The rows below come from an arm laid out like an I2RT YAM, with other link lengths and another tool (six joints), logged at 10 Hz.
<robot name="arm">
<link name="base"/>
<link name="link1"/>
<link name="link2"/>
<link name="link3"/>
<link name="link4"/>
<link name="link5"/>
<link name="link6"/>
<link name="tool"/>
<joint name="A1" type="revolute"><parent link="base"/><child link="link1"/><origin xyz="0 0 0.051" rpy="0 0 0"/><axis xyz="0 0 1"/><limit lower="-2.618" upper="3.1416"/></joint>
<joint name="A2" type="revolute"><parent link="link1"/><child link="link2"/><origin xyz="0.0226 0.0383 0.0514" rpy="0 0 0"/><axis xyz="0 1 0"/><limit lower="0" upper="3.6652"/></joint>
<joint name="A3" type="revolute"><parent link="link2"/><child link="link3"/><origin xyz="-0.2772 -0.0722 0" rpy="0 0 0"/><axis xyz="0 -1 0"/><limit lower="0" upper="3.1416"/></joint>
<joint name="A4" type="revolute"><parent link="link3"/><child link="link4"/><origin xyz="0.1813 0.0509 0.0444" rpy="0 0 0"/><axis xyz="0 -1 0"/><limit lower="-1.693" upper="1.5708"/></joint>
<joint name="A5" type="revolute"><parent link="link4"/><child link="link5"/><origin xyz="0.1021 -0.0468 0.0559" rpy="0 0 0"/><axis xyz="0 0 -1"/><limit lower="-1.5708" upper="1.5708"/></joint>
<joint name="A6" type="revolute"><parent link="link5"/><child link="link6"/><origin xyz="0.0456 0 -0.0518" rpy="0 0 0"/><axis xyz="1 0 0"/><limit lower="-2.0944" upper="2.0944"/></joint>
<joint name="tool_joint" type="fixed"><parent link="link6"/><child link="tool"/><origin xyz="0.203 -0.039 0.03" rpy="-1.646 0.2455 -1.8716"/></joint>
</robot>
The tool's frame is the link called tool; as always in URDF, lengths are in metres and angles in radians.
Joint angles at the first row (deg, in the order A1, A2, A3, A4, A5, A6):
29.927 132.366 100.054 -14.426 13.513 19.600
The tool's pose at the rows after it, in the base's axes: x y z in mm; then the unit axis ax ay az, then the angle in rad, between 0 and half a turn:
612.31 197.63 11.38 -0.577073 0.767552 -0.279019 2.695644
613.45 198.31 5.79 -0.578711 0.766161 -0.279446 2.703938
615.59 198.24 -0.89 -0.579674 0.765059 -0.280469 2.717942
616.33 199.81 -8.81 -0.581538 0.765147 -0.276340 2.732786
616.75 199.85 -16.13 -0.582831 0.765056 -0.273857 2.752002
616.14 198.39 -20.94 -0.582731 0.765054 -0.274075 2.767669
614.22 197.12 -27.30 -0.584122 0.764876 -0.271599 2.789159
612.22 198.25 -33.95 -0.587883 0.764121 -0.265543 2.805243
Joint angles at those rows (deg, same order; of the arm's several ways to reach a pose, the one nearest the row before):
29.864 133.446 100.793 -14.709 13.536 19.687
29.894 134.412 101.564 -14.979 13.622 19.534
29.878 135.836 103.290 -16.038 13.864 19.425
29.883 137.287 105.267 -17.551 13.618 19.638
29.866 138.723 107.543 -19.561 13.604 19.806
29.883 139.524 108.736 -20.835 13.881 19.940
29.880 140.464 110.366 -22.828 13.897 20.127
29.861 141.389 111.872 -24.529 13.349 20.215

